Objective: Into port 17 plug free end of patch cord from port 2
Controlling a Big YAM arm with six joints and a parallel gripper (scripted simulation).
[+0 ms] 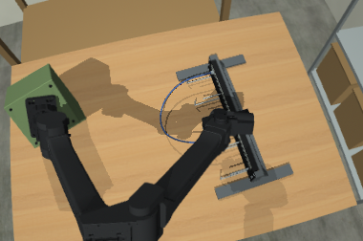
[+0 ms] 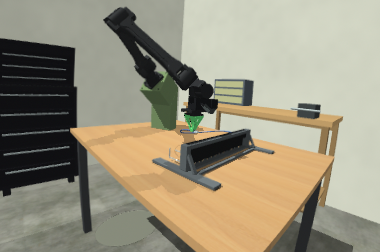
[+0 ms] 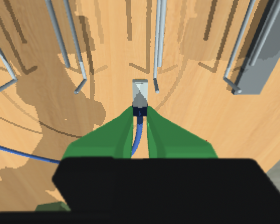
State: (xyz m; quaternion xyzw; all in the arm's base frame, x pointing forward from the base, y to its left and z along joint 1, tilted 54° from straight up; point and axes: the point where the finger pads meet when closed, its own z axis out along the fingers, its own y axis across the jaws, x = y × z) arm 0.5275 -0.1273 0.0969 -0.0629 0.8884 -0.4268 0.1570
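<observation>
The plug lies 2 cm ahead of my hand.
</observation>
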